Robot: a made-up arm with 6 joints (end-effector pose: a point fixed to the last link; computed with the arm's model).
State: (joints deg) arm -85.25 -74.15 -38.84 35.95 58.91 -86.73
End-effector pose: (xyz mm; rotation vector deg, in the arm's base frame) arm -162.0 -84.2 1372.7 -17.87 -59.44 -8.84
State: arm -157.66 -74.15 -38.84 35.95 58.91 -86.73
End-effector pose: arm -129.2 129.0 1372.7 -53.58 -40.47 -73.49
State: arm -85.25 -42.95 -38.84 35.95 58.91 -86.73
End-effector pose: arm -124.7 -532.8 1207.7 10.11 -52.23 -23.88
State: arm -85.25 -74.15 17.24 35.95 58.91 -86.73
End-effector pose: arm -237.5 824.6 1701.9 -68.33 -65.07 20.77
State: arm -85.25 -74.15 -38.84 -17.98 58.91 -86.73
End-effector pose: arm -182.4 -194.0 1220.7 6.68 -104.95 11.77
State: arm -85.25 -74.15 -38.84 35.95 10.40 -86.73
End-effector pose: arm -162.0 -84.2 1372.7 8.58 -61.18 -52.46
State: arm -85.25 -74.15 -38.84 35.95 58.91 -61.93
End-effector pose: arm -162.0 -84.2 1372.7 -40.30 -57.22 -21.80
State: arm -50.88 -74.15 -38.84 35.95 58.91 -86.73
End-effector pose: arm -86.2 -160.9 1372.7 0.49 -62.43 22.10
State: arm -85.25 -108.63 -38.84 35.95 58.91 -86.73
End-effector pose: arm -204.7 429.5 1256.5 -48.91 -64.08 8.98
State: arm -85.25 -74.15 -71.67 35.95 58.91 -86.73
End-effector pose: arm -141.0 -336.0 847.5 11.56 -51.78 -24.63
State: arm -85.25 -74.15 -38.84 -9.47 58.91 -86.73
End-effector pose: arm -191.1 -177.3 1245.1 2.42 -98.06 8.26
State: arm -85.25 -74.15 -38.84 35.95 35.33 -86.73
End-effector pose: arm -162.0 -84.2 1372.7 -5.32 -61.23 -30.15
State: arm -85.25 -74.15 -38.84 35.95 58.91 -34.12
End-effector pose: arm -162.0 -84.2 1372.7 -65.27 -52.28 -36.29
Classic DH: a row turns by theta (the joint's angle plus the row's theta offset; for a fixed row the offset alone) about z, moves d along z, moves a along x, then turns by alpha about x. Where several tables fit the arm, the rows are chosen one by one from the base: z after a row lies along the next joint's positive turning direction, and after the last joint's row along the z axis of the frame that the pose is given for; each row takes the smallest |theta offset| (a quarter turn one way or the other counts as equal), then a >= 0, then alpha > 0; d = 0 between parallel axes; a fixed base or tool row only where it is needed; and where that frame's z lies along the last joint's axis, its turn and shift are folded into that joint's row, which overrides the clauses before.
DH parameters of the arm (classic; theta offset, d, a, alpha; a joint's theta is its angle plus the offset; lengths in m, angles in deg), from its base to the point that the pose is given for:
joint 1: 0 0.484 0 -90
joint 2: -90 0 0.722 180
joint 3: 0 0 0 -90
joint 4: 0 -1.024 0 90
joint 5: 0 0.208 0 -90
joint 6: 90 0 0 90
tool (fixed): -90 0 0 0

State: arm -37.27 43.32 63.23 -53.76 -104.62 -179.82
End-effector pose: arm 1131.4 -1015.5 1200.3 -109.65 -24.66 73.08
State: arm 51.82 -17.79 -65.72 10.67 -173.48 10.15
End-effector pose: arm 466.1 262.1 437.1 63.09 -125.99 23.33
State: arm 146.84 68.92 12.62 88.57 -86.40 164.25
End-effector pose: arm -1181.6 778.2 7.1 43.27 28.02 52.25
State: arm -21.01 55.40 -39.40 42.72 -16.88 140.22
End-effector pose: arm 551.3 -375.4 -138.2 -98.84 26.59 139.71
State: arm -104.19 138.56 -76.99 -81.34 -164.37 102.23
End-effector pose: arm 27.4 236.2 705.4 -109.23 105.14 25.62
